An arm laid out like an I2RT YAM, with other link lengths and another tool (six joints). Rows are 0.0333 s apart.
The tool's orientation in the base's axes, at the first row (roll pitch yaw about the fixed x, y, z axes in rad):
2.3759, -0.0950, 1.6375
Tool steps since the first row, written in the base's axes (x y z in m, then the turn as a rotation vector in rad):
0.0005, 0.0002, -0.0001, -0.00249, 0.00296, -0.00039
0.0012, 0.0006, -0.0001, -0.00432, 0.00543, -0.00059
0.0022, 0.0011, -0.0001, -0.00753, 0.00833, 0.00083
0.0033, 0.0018, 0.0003, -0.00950, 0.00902, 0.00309
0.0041, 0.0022, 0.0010, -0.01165, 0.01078, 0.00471
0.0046, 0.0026, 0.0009, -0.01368, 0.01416, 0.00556
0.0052, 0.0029, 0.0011, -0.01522, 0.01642, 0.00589
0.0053, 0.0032, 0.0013, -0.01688, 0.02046, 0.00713
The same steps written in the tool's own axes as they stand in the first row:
0.0002, 0.0003, 0.0004, 0.00307, -0.00212, -0.00109
0.0005, 0.0008, 0.0010, 0.00562, -0.00363, -0.00192
0.0009, 0.0015, 0.0017, 0.00885, -0.00502, -0.00482
0.0016, 0.0026, 0.0023, 0.00988, -0.00490, -0.00771
0.0020, 0.0036, 0.0024, 0.01193, -0.00537, -0.01015
0.0024, 0.0039, 0.0028, 0.01550, -0.00631, -0.01177
0.0026, 0.0045, 0.0031, 0.01788, -0.00724, -0.01280
0.0030, 0.0047, 0.0031, 0.02212, -0.00766, -0.01437

